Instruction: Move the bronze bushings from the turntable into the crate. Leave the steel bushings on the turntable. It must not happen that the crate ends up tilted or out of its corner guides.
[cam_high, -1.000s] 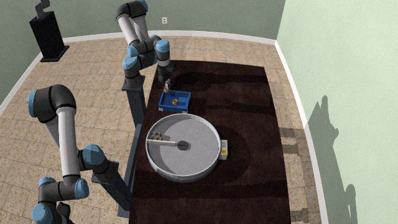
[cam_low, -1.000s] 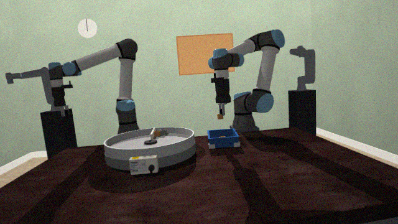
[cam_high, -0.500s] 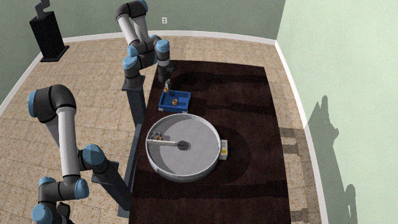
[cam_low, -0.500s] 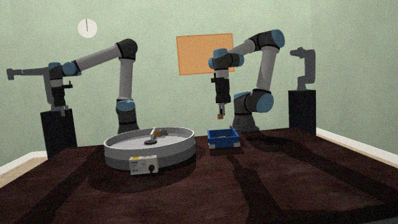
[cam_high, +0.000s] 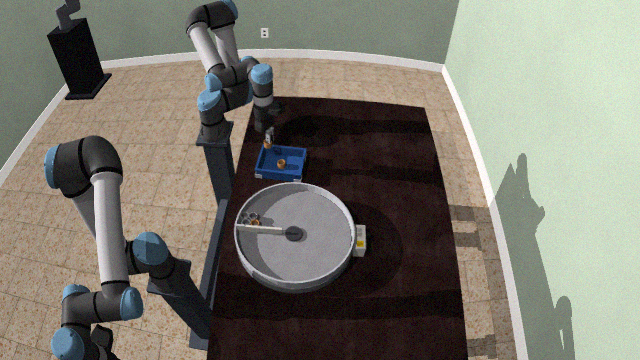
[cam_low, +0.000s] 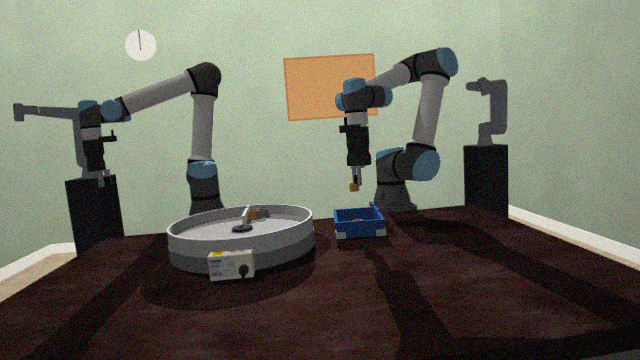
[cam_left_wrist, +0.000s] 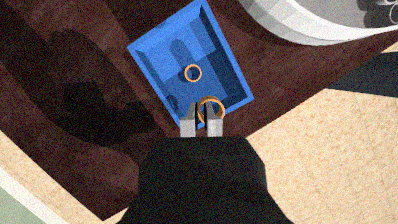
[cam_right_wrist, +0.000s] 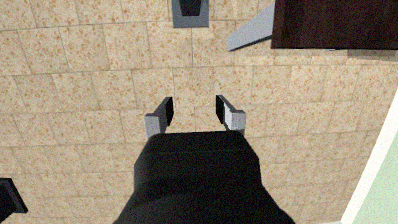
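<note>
The blue crate lies 4 cm ahead of my left hand, 1 cm to the right of it and 13 cm below it.
</note>
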